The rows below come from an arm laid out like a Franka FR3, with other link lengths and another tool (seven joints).
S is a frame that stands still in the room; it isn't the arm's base.
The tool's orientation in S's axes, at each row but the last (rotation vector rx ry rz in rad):
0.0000 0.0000 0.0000
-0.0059 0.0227 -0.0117
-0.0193 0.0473 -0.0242
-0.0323 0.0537 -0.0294
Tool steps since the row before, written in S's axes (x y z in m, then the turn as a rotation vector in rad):
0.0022 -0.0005 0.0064 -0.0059 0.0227 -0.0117
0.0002 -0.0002 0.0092 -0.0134 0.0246 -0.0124
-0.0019 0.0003 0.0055 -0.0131 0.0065 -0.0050
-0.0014 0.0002 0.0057 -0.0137 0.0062 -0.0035
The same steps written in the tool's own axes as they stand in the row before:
0.0022 -0.0005 0.0064 -0.0059 0.0227 -0.0117
0.0000 -0.0003 0.0092 -0.0134 0.0245 -0.0126
-0.0022 0.0001 0.0054 -0.0130 0.0063 -0.0055
-0.0017 0.0000 0.0056 -0.0137 0.0059 -0.0040

